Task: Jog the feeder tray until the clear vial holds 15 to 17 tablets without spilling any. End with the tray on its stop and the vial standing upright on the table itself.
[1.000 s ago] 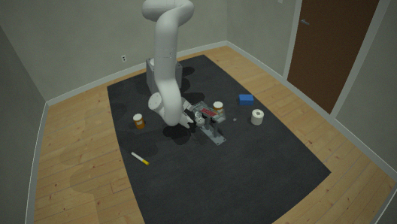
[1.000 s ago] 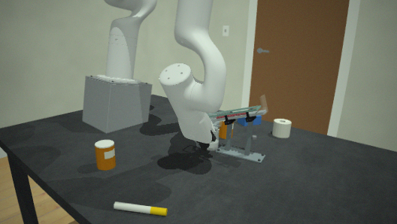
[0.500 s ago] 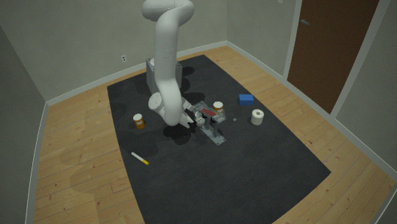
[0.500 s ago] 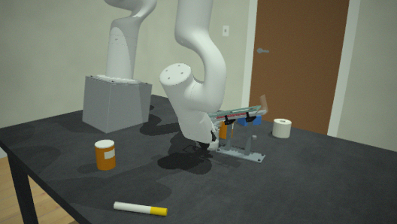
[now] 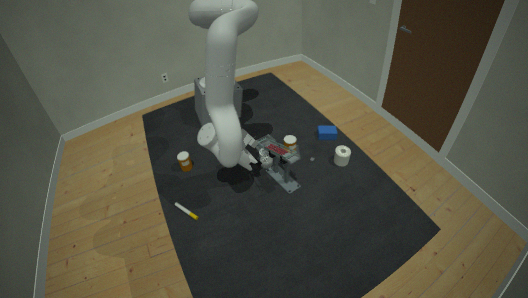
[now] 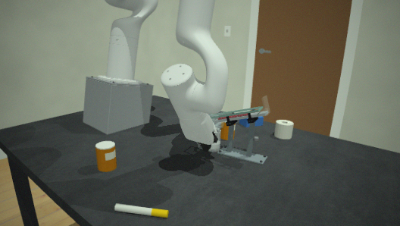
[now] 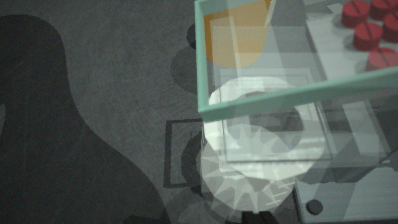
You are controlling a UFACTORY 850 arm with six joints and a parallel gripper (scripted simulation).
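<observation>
Right now the clear vial is 10 mm behind my hand, 50 mm to the left of it and 10 mm above it. The rest, counted from my hand: grey cube 80 mm ahead, 230 mm to the left, 30 mm below; then yellow marker 80 mm ahead, 340 mm to the right, 20 mm below; then white roll 150 mm ahead, 340 mm to the left.
</observation>
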